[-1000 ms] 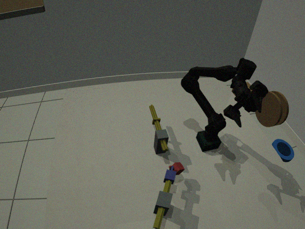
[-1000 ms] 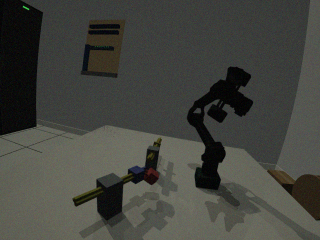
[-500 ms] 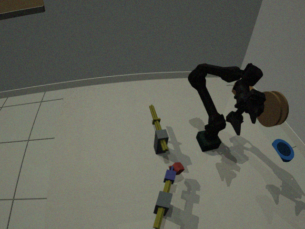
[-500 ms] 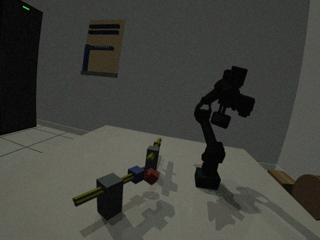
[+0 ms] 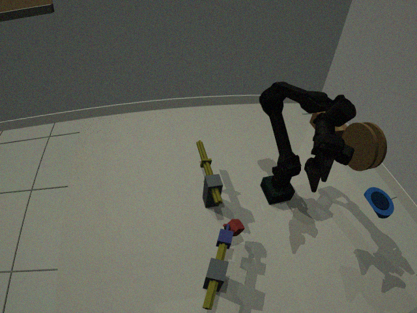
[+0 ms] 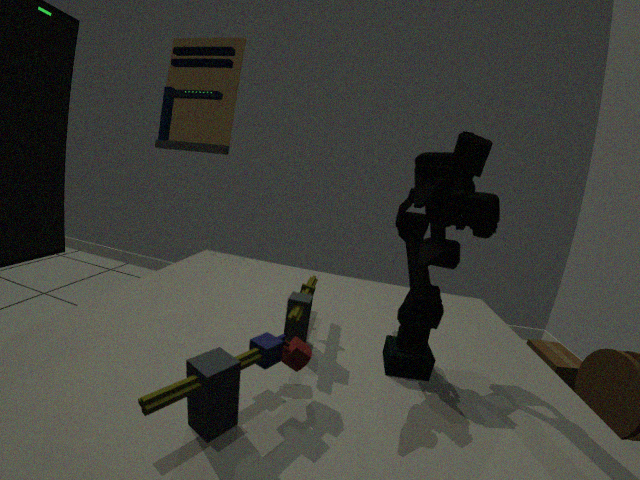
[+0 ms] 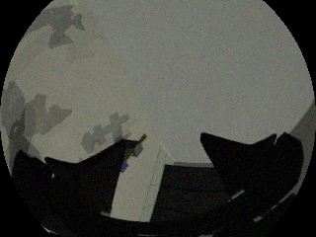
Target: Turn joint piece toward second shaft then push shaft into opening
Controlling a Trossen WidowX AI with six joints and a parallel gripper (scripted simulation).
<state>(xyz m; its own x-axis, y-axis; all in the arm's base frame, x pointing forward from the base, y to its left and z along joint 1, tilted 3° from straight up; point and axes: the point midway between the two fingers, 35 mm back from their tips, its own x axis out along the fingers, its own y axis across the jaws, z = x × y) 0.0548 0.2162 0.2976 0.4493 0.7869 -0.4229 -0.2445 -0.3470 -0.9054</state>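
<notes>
Now: gripper tip 16 cm short of the red joint piece, 7 cm to the left of it and 26 cm above it.
</notes>
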